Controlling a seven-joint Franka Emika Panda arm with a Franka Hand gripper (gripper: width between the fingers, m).
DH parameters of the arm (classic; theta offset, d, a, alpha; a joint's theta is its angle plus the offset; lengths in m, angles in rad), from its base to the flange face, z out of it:
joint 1: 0 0.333 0 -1.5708
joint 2: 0 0 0 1.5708
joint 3: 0 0.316 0.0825 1.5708
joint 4: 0 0 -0.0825 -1.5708
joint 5: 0 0.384 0 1.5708
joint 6: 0 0 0.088 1.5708
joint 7: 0 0.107 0 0
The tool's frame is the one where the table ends.
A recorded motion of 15 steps. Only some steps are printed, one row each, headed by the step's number.
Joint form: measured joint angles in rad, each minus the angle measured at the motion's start. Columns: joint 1, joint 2, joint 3, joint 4, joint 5, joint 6, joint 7.
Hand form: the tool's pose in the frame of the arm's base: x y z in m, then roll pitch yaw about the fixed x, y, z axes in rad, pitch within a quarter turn. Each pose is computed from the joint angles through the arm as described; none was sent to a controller.
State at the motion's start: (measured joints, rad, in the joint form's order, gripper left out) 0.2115 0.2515 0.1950 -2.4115 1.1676 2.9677 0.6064
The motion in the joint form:
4: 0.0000 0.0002 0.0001 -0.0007 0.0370 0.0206 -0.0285
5: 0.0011 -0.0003 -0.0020 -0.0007 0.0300 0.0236 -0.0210
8: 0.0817 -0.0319 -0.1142 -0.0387 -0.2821 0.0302 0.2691
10: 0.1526 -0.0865 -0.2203 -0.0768 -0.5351 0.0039 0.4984
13: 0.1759 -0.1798 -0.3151 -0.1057 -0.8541 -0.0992 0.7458
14: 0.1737 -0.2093 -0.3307 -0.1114 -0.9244 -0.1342 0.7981
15: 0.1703 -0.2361 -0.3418 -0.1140 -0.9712 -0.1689 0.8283
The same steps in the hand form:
4: 0.4713 0.1338 0.2204 -2.7505 0.2619 -1.3052
5: 0.4719 0.1333 0.2210 -2.7497 0.2587 -1.3077
8: 0.4777 0.1286 0.2334 -2.7845 0.1879 -1.3318
10: 0.4772 0.1250 0.2506 -2.8070 0.1438 -1.3484
13: 0.4758 0.1121 0.2792 -2.8547 0.0952 -1.3599
14: 0.4743 0.1079 0.2879 -2.8684 0.0825 -1.3647
15: 0.4729 0.1037 0.2961 -2.8801 0.0739 -1.3662

